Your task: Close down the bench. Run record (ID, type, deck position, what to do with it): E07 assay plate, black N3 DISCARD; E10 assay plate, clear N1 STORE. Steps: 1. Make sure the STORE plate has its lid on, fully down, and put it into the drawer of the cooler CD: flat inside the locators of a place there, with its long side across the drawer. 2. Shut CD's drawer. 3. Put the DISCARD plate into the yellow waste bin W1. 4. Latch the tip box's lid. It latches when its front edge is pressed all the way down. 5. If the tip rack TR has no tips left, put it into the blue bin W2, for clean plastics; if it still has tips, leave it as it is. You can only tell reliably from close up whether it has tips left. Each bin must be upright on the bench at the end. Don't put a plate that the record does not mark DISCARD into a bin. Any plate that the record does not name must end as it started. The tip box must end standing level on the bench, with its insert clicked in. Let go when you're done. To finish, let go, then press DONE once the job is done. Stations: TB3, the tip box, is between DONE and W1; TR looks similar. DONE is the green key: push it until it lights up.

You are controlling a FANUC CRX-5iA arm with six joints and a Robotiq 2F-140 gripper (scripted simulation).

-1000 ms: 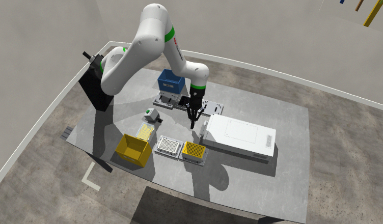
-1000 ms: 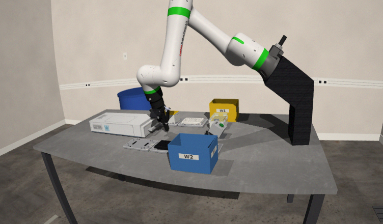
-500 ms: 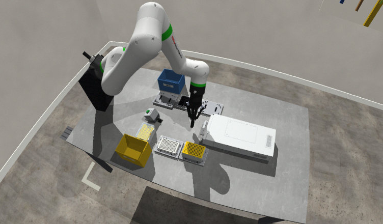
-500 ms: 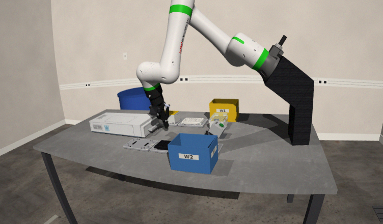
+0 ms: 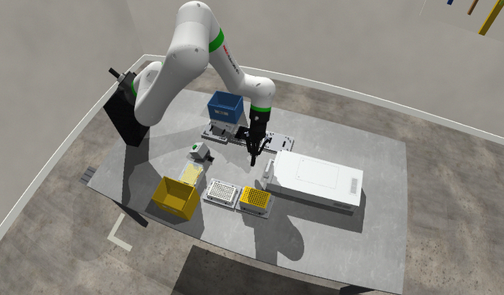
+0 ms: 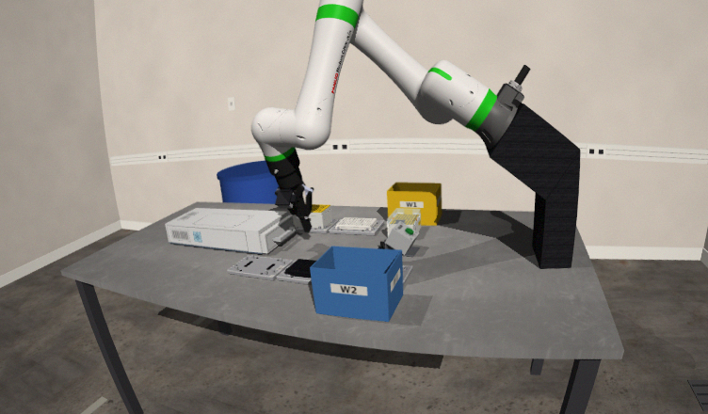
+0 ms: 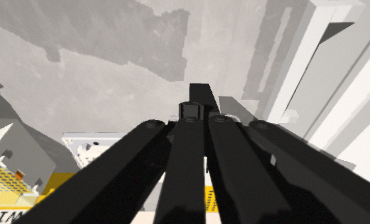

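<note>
The black assay plate lies 21 cm to the left of my hand, 6 cm below it and 6 cm behind it. The rest, counted from my hand: yellow tip rack TR 20 cm to the right, 3 cm below, 2 cm ahead; then clear lid 19 cm ahead, 6 cm below, 4 cm to the right; then clear plate 19 cm ahead, 6 cm below, 4 cm to the right.
</note>
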